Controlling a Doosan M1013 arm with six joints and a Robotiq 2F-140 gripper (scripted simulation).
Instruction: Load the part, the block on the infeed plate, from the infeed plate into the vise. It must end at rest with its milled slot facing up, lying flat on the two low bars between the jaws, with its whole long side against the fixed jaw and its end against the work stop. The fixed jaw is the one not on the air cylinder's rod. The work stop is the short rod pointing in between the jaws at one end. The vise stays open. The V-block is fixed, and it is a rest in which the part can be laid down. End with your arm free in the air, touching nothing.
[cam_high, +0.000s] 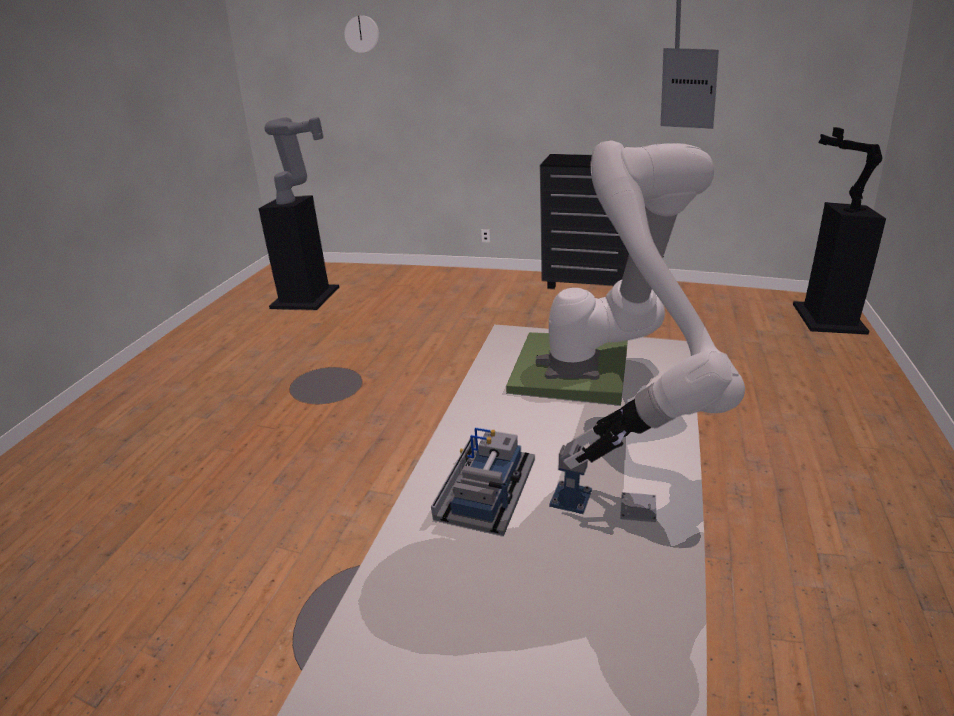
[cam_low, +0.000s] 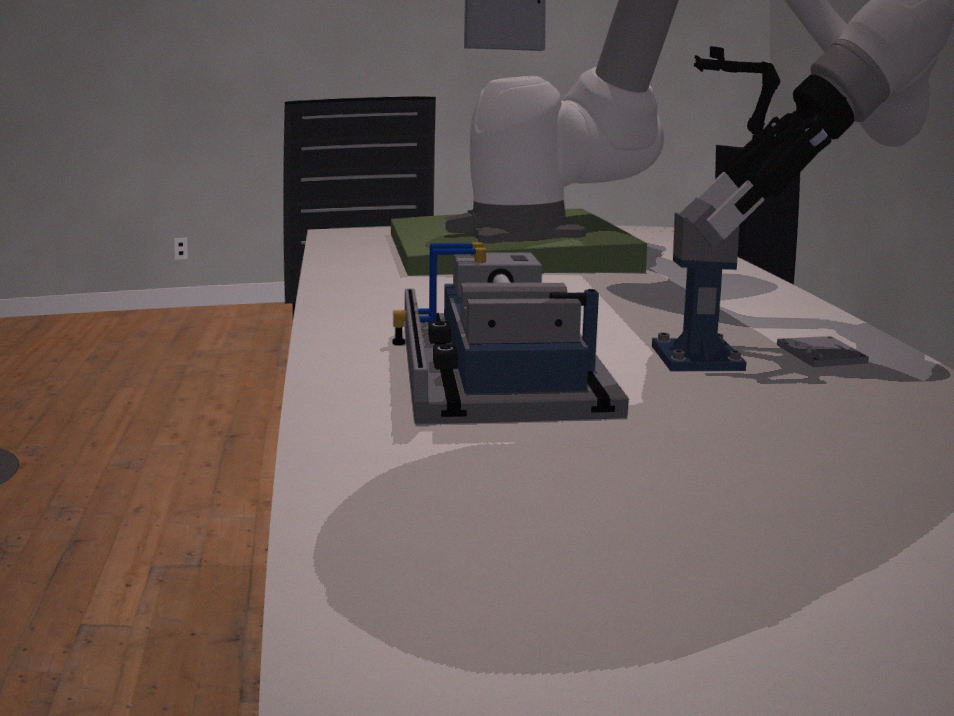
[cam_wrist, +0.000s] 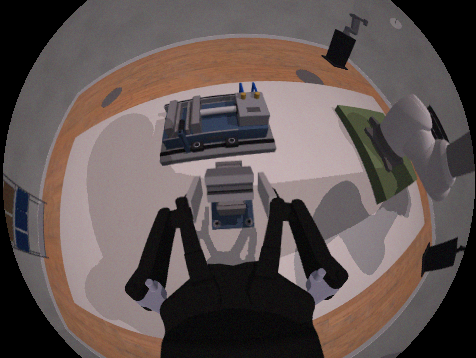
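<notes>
Now: hand 10 mm to the left of the grey part and 10 mm above it. The rest, counted from my hand: vise: 10 mm behind, 240 mm to the right, 130 mm below.
</notes>
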